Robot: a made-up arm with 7 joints. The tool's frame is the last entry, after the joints. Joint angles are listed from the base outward.
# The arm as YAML. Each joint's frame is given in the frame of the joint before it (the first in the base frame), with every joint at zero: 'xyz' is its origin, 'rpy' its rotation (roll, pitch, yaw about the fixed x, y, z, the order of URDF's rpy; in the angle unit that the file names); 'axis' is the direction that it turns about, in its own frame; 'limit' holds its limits. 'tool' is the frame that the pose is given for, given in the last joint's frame.
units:
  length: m
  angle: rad
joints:
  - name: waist
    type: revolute
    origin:
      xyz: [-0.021, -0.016, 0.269]
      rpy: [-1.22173, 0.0, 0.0]
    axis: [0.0, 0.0, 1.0]
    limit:
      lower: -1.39
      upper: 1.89
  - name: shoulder
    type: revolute
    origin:
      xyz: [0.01, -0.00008, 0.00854]
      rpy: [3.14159, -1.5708, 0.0]
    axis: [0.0, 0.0, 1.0]
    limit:
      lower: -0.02
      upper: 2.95
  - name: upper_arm
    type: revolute
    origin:
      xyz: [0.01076, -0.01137, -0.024]
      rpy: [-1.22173, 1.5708, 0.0]
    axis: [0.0, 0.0, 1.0]
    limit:
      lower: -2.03
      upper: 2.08
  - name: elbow
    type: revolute
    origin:
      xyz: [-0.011, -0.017, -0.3]
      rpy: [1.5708, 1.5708, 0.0]
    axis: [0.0, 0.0, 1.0]
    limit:
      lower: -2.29
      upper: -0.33
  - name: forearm
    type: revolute
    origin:
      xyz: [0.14, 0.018, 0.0]
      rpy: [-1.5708, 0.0, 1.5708]
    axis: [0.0, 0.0, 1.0]
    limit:
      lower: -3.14
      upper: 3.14
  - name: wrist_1
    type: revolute
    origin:
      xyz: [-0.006, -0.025, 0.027]
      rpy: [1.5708, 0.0, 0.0]
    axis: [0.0, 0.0, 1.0]
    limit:
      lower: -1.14
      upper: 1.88
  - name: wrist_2
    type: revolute
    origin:
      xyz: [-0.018, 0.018, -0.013]
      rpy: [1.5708, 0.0, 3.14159]
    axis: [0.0, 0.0, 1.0]
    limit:
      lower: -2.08
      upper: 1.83
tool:
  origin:
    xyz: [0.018, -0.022, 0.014]
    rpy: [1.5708, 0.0, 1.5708]
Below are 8 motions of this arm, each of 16 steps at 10 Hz.
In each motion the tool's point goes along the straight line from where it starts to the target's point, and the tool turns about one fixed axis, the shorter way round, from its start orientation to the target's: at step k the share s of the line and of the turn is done. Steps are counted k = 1, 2, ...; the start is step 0. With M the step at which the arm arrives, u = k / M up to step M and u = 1 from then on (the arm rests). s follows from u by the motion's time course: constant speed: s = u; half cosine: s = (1 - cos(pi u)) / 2; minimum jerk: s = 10 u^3 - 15 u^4 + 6 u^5.
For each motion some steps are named. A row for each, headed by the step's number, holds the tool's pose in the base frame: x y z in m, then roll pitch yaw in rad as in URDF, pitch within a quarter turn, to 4 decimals.
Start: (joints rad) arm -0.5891 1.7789 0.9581 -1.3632 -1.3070 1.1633 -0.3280
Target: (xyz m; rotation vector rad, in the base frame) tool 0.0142 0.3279 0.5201 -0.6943 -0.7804 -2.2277
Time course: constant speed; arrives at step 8
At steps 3, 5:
3: 0.0193 0.3119 0.4963 -0.2051 -0.5154 -1.9793
5: 0.0173 0.3183 0.5058 0.0291 -0.6312 -2.1837

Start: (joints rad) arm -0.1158 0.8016 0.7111 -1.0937 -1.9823 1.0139 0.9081
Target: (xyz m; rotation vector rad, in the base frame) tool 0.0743 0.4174 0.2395 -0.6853 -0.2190 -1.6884
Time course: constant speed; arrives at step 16
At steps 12, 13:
12: 0.0853 0.3913 0.1929 -0.4953 -0.5627 -1.7701
13: 0.0826 0.3978 0.2046 -0.4387 -0.5654 -1.7455

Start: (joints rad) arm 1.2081 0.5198 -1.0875 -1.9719 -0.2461 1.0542 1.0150
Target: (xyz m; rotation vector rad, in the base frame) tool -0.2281 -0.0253 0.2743 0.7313 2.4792 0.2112
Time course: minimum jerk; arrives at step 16
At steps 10, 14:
10: -0.2238 -0.0200 0.2342 2.5691 0.4131 2.2748
14: -0.2278 -0.0250 0.2720 2.7938 0.4709 2.4739

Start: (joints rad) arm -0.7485 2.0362 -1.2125 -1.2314 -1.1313 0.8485 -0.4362
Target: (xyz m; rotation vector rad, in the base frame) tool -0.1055 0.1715 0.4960 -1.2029 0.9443 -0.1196
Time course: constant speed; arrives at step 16
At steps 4, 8, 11, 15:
4: -0.0145 0.3059 0.3886 -2.2093 0.4976 -0.7380
8: -0.0448 0.2611 0.4244 -1.9839 0.5298 -0.7378
11: -0.0676 0.2275 0.4513 -1.8120 0.5535 -0.7321
15: -0.0979 0.1827 0.4871 -1.5785 0.5831 -0.7170

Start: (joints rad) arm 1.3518 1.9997 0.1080 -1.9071 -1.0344 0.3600 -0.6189
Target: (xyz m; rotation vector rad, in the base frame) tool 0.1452 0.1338 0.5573 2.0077 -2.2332 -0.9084
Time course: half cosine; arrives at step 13
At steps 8, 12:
8: 0.1059 0.1846 0.4727 2.5072 0.3360 -1.7666
12: 0.1434 0.1361 0.5535 2.6714 0.3746 -1.7668

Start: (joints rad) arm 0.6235 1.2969 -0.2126 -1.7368 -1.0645 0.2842 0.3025
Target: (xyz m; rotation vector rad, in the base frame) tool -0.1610 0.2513 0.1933 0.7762 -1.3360 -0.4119
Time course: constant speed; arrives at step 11
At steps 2, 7, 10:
2: -0.0888 0.2581 0.1561 2.1312 -0.8000 -0.7378
7: -0.1289 0.2543 0.1768 1.7887 -0.7625 -1.0294
10: -0.1530 0.2521 0.1892 1.5828 -0.7748 -1.2054

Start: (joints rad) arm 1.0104 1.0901 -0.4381 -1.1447 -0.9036 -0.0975 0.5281
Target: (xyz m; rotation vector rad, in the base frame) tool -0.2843 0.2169 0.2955 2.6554 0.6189 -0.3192
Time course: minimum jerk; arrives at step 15
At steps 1, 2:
1: -0.2183 0.2369 0.1593 1.8244 -0.0335 0.3636
2: -0.2194 0.2365 0.1615 1.8403 -0.0279 0.3615

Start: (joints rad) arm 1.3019 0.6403 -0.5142 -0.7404 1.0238 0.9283 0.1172
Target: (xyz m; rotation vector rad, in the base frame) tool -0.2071 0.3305 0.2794 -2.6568 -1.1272 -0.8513
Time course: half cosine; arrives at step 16
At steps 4, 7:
4: -0.3258 0.2000 0.1465 2.9912 -0.6234 1.8844
7: -0.2902 0.2391 0.1864 3.0084 -0.6138 1.5664

